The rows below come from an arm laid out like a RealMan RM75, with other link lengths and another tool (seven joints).
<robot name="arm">
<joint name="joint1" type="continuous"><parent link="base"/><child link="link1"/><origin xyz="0 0 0.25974"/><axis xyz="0 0 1"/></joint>
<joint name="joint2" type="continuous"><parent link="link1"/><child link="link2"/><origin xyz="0 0 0"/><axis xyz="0 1 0"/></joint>
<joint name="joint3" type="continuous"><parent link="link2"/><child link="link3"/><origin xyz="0 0 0.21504"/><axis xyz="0 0 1"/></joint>
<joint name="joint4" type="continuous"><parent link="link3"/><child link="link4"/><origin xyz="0 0 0"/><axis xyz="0 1 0"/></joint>
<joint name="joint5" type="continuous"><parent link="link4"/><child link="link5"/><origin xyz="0 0 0.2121"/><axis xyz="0 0 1"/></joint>
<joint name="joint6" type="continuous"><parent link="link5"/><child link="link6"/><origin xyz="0 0 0"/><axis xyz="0 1 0"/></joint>
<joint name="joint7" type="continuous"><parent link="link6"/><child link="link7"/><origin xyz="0 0 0.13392"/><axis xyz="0 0 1"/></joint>
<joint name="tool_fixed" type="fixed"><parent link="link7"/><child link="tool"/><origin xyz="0.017 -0.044 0.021" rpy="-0.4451 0 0.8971"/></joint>
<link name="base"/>
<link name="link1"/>
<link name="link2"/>
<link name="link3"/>
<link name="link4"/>
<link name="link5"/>
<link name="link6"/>
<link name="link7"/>
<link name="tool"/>
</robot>
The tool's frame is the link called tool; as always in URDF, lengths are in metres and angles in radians. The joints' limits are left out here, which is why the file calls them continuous.
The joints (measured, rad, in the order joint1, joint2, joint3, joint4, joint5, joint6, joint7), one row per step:
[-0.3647, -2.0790, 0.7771, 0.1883, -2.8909, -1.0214, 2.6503]
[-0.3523, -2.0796, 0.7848, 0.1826, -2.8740, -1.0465, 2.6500]
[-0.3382, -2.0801, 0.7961, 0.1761, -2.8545, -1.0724, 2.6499]
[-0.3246, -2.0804, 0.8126, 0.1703, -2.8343, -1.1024, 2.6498]
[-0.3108, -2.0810, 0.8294, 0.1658, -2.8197, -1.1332, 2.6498]
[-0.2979, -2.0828, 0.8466, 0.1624, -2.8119, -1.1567, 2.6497]
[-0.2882, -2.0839, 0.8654, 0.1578, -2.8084, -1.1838, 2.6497]
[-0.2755, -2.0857, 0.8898, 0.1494, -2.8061, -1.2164, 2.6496]
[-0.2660, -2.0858, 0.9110, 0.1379, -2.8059, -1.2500, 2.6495]
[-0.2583, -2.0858, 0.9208, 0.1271, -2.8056, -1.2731, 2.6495]
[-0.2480, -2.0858, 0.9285, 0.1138, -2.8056, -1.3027, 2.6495]
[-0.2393, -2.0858, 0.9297, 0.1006, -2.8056, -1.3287, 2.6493]
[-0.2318, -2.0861, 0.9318, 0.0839, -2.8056, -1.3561, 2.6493]
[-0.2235, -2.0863, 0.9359, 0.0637, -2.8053, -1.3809, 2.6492]
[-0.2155, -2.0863, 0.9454, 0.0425, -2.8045, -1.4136, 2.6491]
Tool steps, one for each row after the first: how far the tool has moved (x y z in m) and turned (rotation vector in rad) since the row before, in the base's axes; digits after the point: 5 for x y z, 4 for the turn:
[0.00100, -0.00344, -0.00162, -0.0102, 0.0146, -0.0135]
[0.00118, -0.00368, -0.00244, -0.0156, 0.0161, -0.0150]
[0.00260, -0.00278, -0.00265, -0.0182, 0.0187, -0.0224]
[0.00253, -0.00320, -0.00214, -0.0131, 0.0161, -0.0222]
[0.00167, -0.00334, -0.00260, -0.0114, 0.0100, -0.0157]
[0.00266, -0.00243, -0.00212, -0.0079, 0.0092, -0.0204]
[0.00266, -0.00391, -0.00354, -0.0112, 0.0080, -0.0219]
[0.00256, -0.00366, -0.00277, -0.0075, 0.0060, -0.0215]
[0.00060, -0.00394, -0.00189, -0.0028, 0.0015, -0.0093]
[0.00028, -0.00565, -0.00158, 0.0012, 0.0008, -0.0093]
[-0.00034, -0.00559, -0.00095, 0.0050, -0.0015, -0.0047]
[-0.00009, -0.00567, -0.00179, 0.0031, -0.0029, -0.0050]
[-0.00077, -0.00642, -0.00290, -0.0018, -0.0046, -0.0006]
[0.00084, -0.00610, -0.00302, -0.0031, -0.0025, -0.0097]

